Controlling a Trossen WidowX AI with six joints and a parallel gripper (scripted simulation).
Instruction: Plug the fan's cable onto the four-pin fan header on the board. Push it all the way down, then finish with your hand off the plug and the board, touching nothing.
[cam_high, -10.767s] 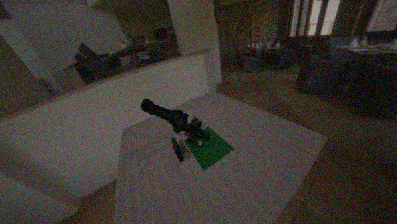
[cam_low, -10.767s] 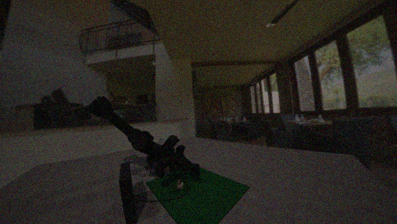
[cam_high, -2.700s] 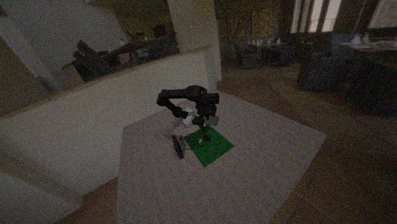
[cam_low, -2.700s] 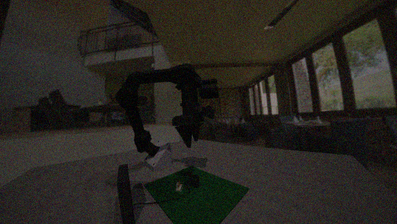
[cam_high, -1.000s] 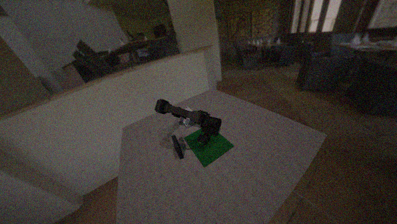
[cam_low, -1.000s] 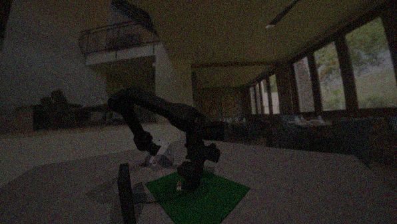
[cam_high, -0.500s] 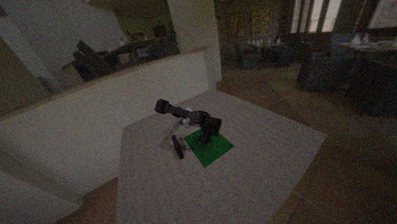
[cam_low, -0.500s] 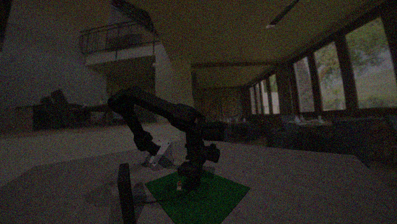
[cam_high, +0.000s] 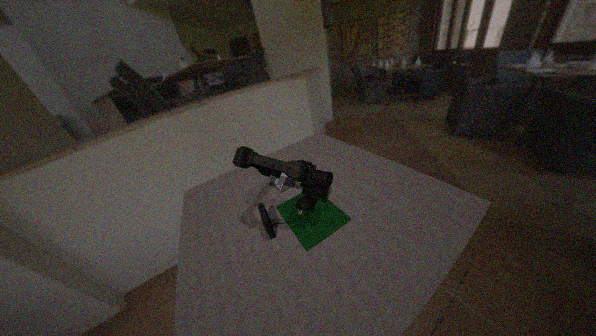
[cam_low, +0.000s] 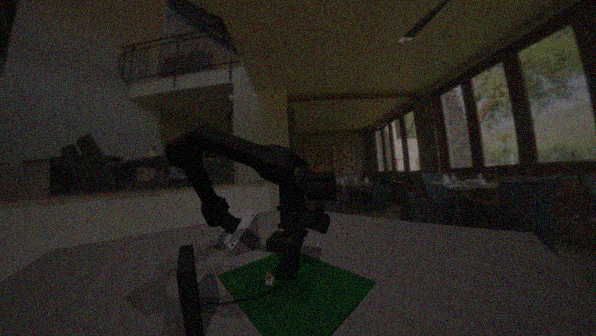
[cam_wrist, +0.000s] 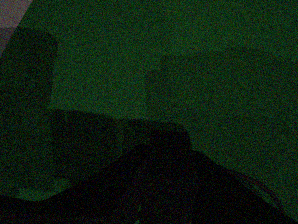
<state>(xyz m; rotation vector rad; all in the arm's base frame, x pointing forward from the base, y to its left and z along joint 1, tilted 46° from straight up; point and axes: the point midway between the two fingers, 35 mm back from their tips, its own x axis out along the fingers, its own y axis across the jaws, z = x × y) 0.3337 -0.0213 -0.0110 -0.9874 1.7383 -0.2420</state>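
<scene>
Right now my gripper tip is 50 mm above the green board and 20 mm to the left of it. Also, from my gripper tip: black fan (200 mm to the right, 60 mm behind, 20 mm above); then fan plug (10 mm behind, 10 mm above).
</scene>
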